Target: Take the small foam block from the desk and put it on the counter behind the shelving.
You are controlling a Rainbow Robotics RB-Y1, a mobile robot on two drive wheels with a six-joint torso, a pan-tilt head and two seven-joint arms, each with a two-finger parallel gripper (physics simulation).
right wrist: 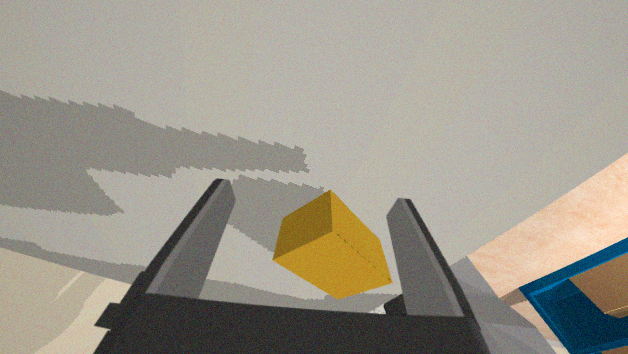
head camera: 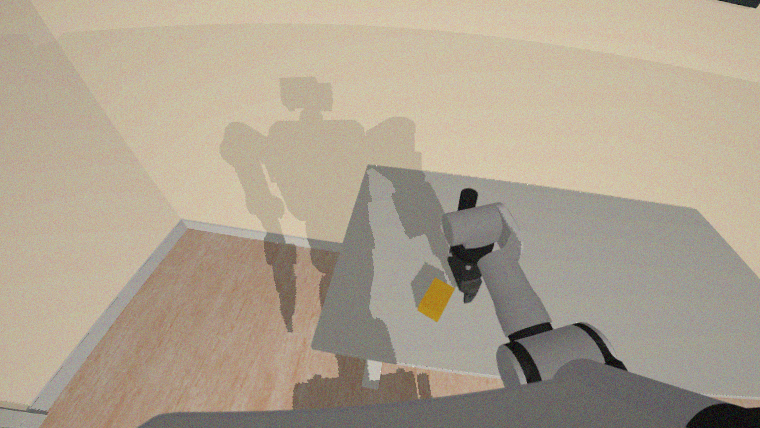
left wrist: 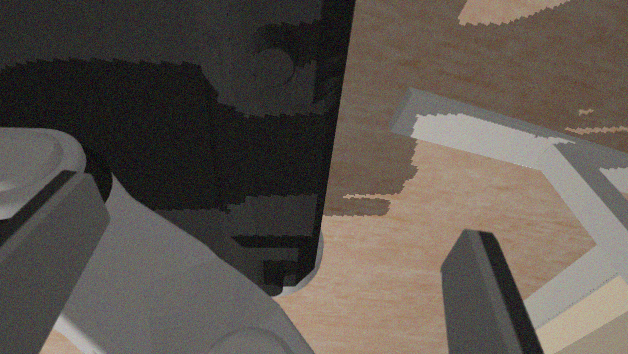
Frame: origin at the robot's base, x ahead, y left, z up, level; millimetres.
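Where they show: left gripper, between the fingertips: (left wrist: 275, 222); right gripper, between the fingertips: (right wrist: 313, 198) (head camera: 460, 283).
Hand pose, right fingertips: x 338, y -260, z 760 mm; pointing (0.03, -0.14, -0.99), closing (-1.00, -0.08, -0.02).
After its pixels a point has its place.
The foam block, a yellow block (head camera: 436, 299) {x 295, y -182, z 766 mm} (right wrist: 325, 260) {x 318, y -204, z 765 mm}, stands on the grey desk (head camera: 611, 255) {x 405, y -854, z 720 mm} (right wrist: 425, 100) {x 280, y -324, z 721 mm}. My right gripper (head camera: 469, 298) (right wrist: 313, 198) {x 339, y -260, z 760 mm} is open and empty. In the head camera its fingertips are just to the right of the block. In the right wrist view the block shows between the two spread fingers, closer to the finger at the right of the picture; whether it touches is unclear. My left gripper (left wrist: 275, 222) {x 4, y 238, z 469 mm} is open and empty, away from the desk top. The counter and the shelving cannot be made out in these views.
A blue-edged object (right wrist: 550, 305) {x -2313, y 1135, z 131 mm} shows at the lower right of the right wrist view, beyond the desk's edge. A pale frame piece (left wrist: 475, 130) lies over the wood floor (head camera: 175, 319) {x 583, y 1066, z 0 mm} in the left wrist view. A beige wall (head camera: 531, 106) {x 834, y -609, z 1044 mm} rises behind the desk.
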